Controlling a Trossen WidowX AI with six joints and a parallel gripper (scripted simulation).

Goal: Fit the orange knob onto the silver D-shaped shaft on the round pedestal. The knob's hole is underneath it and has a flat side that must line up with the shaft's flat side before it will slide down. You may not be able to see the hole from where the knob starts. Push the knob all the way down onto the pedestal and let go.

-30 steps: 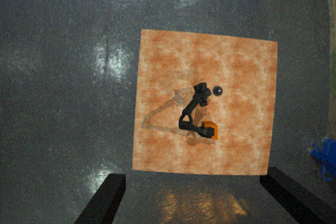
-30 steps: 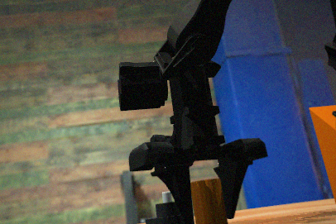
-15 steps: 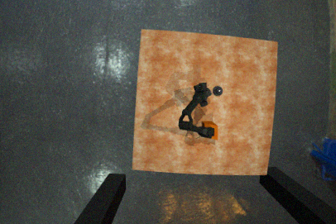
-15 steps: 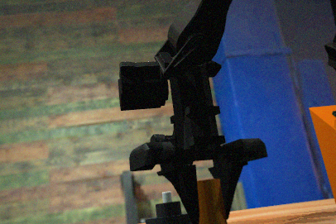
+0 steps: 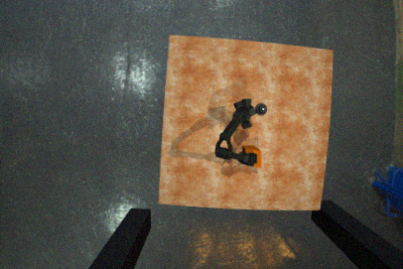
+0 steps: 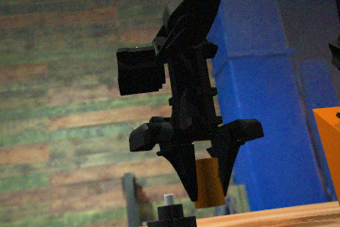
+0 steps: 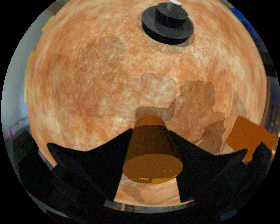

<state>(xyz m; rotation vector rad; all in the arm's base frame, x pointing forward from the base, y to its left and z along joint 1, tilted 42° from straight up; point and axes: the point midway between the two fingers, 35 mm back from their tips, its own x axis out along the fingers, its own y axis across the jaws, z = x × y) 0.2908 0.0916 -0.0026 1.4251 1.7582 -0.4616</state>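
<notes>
Right now the dark round pedestal is 16 cm to the right of my gripper tip, 4 cm ahead of it and 1 cm below it. Round my gripper tip: orange knob 3 cm above.
</notes>
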